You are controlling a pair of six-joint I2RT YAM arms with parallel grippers.
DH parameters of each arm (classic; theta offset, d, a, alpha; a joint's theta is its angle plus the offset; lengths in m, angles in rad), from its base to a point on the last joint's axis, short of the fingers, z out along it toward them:
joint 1: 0 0.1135 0.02 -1.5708
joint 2: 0 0 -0.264 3.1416
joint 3: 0.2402 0 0.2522 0
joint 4: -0.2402 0 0.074 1.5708
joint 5: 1.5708 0 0 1.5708
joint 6: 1.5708 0.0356 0 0
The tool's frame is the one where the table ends.
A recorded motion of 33 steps. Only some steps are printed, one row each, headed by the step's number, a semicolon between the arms.
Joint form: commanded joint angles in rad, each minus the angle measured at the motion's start. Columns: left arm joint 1, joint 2, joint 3, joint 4, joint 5, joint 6; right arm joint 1, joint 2, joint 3, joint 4, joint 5, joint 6.
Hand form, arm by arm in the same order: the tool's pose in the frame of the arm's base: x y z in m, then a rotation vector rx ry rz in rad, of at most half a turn. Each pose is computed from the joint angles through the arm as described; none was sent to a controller.
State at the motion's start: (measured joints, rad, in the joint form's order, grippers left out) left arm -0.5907 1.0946 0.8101 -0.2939 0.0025 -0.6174; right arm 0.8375 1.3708 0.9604 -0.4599 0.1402 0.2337
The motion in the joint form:
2: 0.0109 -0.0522 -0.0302 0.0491 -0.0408 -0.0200; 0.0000 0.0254 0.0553 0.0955 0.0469 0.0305
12: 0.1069 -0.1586 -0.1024 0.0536 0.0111 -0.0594; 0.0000 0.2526 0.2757 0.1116 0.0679 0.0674
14: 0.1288 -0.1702 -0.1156 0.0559 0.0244 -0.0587; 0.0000 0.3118 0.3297 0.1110 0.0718 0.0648
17: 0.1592 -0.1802 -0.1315 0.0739 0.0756 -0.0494; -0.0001 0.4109 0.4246 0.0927 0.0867 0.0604
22: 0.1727 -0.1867 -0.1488 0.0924 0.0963 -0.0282; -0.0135 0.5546 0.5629 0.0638 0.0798 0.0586
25: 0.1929 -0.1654 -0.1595 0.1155 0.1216 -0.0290; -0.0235 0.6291 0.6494 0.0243 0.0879 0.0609
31: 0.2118 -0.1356 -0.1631 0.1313 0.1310 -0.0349; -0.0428 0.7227 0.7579 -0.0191 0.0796 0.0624
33: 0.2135 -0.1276 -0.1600 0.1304 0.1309 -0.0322; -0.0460 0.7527 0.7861 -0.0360 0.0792 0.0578
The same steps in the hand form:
2: 0.1972 -0.1275 0.2826 -0.0863 2.1531 -0.6908; 0.2084 0.2214 0.2643 -0.5652 2.2552 0.3470
12: 0.1887 -0.0997 0.2796 -0.1955 2.1120 -0.7268; 0.2491 0.2656 0.2671 -0.5088 2.2554 0.3492
14: 0.1884 -0.0949 0.2774 -0.2092 2.1098 -0.7266; 0.2592 0.2766 0.2641 -0.5115 2.2586 0.3403
17: 0.1890 -0.0901 0.2756 -0.1968 2.1036 -0.7577; 0.2756 0.2939 0.2572 -0.5155 2.2729 0.3087
22: 0.1890 -0.0878 0.2726 -0.1738 2.0966 -0.7601; 0.3022 0.3150 0.2426 -0.5179 2.3055 0.2873
25: 0.1939 -0.0862 0.2671 -0.1808 2.1068 -0.7699; 0.3168 0.3237 0.2360 -0.5086 2.3293 0.2579
31: 0.2000 -0.0847 0.2616 -0.2042 2.1224 -0.7652; 0.3370 0.3322 0.2263 -0.4980 2.3597 0.2408
33: 0.2014 -0.0849 0.2610 -0.2042 2.1276 -0.7605; 0.3417 0.3348 0.2205 -0.5060 2.3749 0.2260

